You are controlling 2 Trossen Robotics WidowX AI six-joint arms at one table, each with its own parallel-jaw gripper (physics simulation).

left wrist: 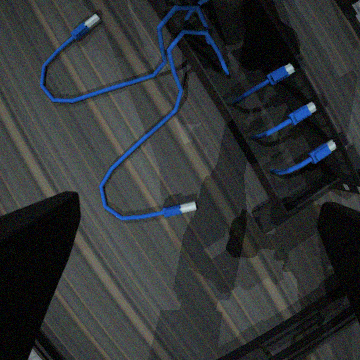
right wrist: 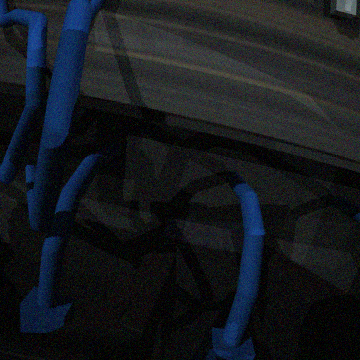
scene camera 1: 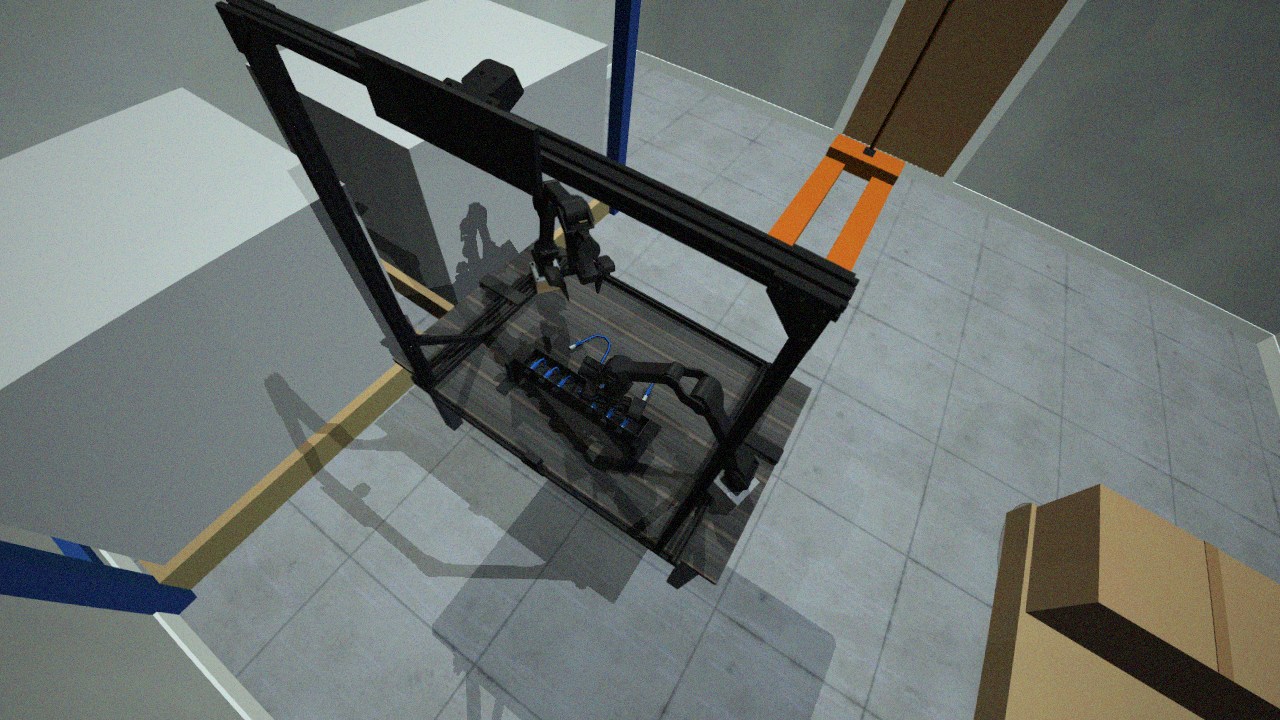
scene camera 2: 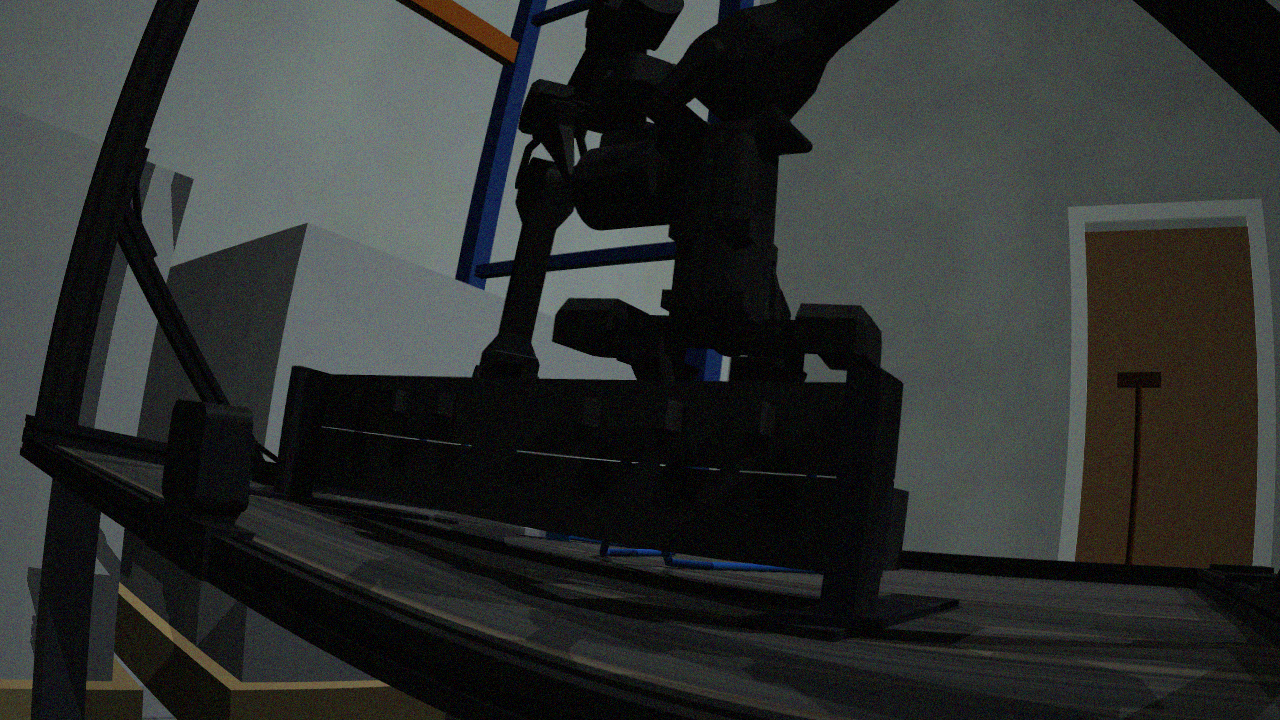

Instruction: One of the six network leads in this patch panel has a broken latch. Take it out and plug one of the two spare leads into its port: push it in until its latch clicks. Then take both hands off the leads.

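Places are measured from the left arm's base along level axes (x up, y back, z right), in metres.
Where they show: left gripper, fingertip midpoint: (left wrist: 204,210) (scene camera 1: 583,296); right gripper, fingertip midpoint: (right wrist: 213,254) (scene camera 1: 612,411); right arm's base, link origin: (scene camera 1: 735,480).
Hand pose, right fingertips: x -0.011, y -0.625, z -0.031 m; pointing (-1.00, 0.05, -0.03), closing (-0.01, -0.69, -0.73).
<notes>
After its pixels a point has its place.
The black patch panel (scene camera 1: 637,433) (scene camera 2: 602,443) {x 0.004, y -0.624, z 0.028 m} lies on the wooden table (scene camera 1: 680,465) {x -0.069, y -0.838, z -0.178 m}. Blue leads sit in its ports; three plugs (left wrist: 286,69) {x 0.024, y -0.506, z 0.099 m} (left wrist: 306,108) {x 0.026, y -0.462, z 0.125 m} (left wrist: 326,147) {x 0.026, y -0.418, z 0.155 m} show in the left wrist view. Two spare leads lie loose on the table, one plug (left wrist: 186,207) {x -0.058, y -0.322, z -0.003 m} near the panel and the other plug (left wrist: 91,21) {x -0.061, y -0.587, z -0.162 m} farther off. My left gripper (scene camera 1: 576,277) {x 0.250, y -0.377, z -0.019 m} (left wrist: 204,210) {x 0.250, y -0.377, z -0.019 m} is open and empty, high above the table's far side. My right gripper (scene camera 1: 595,382) is low over the panel with its fingers part open and empty. Its wrist view shows two plugged leads (right wrist: 246,250) {x 0.011, y -0.619, z -0.045 m} (right wrist: 53,228) {x 0.015, y -0.580, z -0.012 m} close up; the fingers are out of that view.
A black gantry frame (scene camera 1: 680,215) {x 0.967, y -0.909, z 0.066 m} spans the table, with posts at the corners. The right arm's base (scene camera 1: 737,472) {x 0.153, y -0.967, z -0.234 m} stands at the table's right edge. Scene camera 2 is dark and shows the arms only as silhouettes behind the panel.
</notes>
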